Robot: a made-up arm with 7 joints. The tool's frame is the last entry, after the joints.
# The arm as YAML. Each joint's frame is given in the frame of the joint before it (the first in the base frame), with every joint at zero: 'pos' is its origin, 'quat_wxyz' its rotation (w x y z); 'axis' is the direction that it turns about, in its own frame. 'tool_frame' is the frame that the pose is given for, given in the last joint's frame.
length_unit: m
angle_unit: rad
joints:
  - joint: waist
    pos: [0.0, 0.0, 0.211]
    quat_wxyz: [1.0, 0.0, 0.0, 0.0]
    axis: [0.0, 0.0, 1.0]
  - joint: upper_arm
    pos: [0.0, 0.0, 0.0]
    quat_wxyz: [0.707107, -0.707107, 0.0, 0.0]
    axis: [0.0, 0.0, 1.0]
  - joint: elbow
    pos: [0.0, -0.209, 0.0]
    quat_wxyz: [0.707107, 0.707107, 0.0, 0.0]
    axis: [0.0, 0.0, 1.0]
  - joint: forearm
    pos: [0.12, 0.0, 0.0]
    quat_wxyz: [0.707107, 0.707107, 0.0, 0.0]
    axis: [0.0, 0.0, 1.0]
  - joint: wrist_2
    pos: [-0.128, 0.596, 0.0]
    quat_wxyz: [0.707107, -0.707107, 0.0, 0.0]
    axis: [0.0, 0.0, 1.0]
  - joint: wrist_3
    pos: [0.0, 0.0, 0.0]
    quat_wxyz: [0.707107, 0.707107, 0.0, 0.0]
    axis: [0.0, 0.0, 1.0]
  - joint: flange
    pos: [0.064, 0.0, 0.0]
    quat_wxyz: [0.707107, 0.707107, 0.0, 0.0]
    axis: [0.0, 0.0, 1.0]
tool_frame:
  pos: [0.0, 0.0, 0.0]
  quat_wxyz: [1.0, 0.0, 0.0, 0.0]
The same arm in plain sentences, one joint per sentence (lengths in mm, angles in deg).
The arm has seven revolute joints in a row. What follows holds with every joint at zero, and every direction is one of the base frame's. The first joint is mounted 211 mm along +z from the base frame's origin and turns about +z. The second joint is mounted at the same point as the first joint and turns about +y. The third joint is mounted 209 mm along +z from the second joint and turns about +z. The fourth joint is mounted 120 mm along +x from the third joint and turns about -y. The fifth joint is mounted 128 mm along -x and 596 mm along +z from the fourth joint and turns about +z. The sixth joint is mounted at the same point as the fifth joint and turns about -y. The seventh joint is mounted 64 mm along +x from the sixth joint and turns about -z. The tool frame, which is the frame that the pose is given for, is mounted at the same point as the seventh joint; its axes are the base frame's turned by roll 180, pitch 0 and yaw 0 deg (as in URDF: about the fixed x, then y, then z).
